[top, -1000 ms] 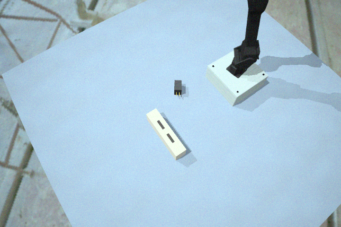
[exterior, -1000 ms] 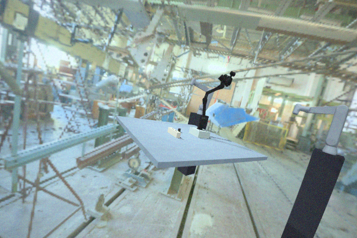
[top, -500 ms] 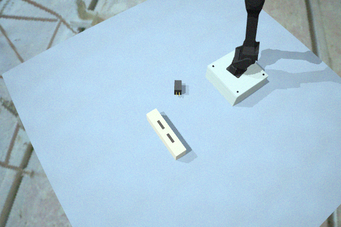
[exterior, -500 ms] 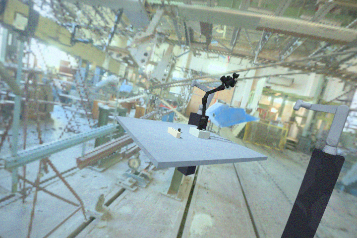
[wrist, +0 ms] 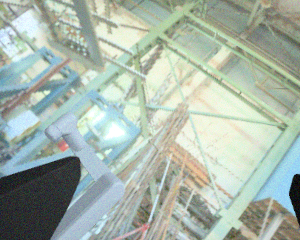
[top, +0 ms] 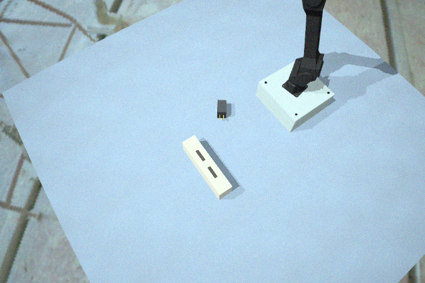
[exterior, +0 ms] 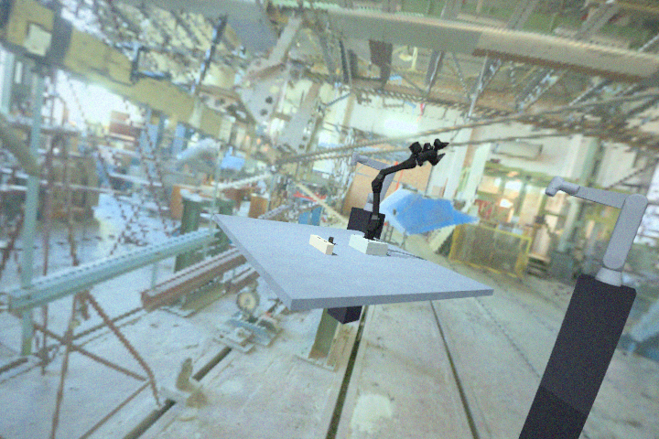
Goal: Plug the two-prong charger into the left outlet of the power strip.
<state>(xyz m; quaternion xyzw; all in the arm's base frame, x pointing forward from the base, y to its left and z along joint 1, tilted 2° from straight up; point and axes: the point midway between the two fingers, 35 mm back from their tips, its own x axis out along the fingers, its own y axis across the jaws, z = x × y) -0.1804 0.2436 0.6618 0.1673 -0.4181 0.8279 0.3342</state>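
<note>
Right now the dark grey charger is 44 cm ahead of my gripper tip, 38 cm to the right of it and 73 cm below it.
</note>
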